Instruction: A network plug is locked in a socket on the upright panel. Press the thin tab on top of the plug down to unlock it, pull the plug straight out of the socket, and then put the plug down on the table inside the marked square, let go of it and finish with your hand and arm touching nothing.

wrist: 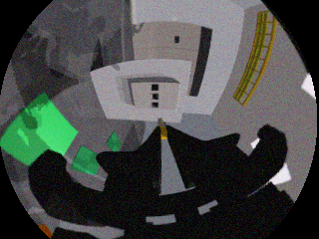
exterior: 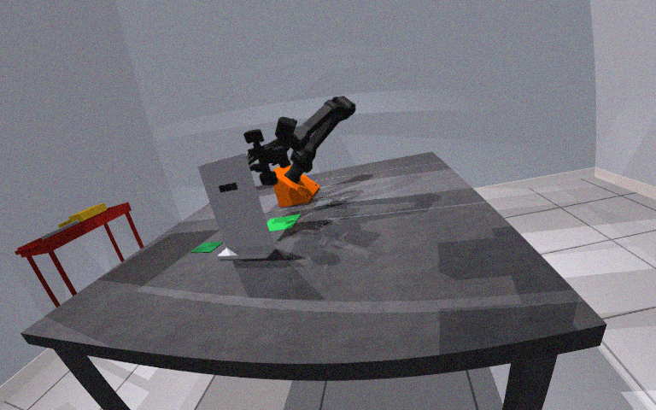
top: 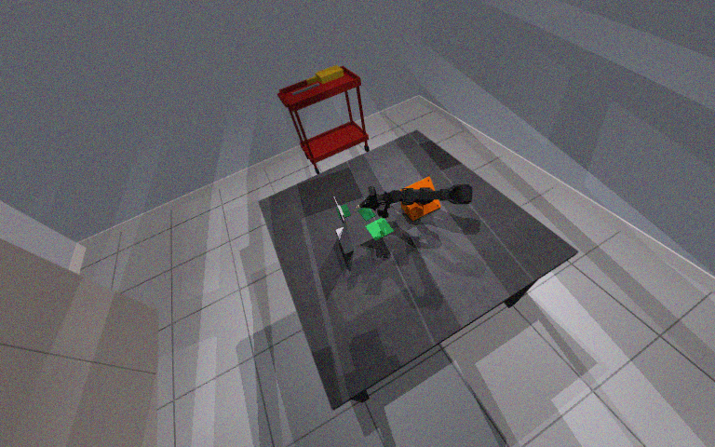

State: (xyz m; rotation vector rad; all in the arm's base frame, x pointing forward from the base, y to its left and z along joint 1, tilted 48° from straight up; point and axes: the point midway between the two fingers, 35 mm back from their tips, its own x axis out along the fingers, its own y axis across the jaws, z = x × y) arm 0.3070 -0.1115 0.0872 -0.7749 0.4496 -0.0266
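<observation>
The green marked square lies 7 cm behind my gripper tip, 3 cm to the left of it and 21 cm below it. From my gripper tip the other things lie so: grey upright panel 11 cm ahead, 9 cm below.
</observation>
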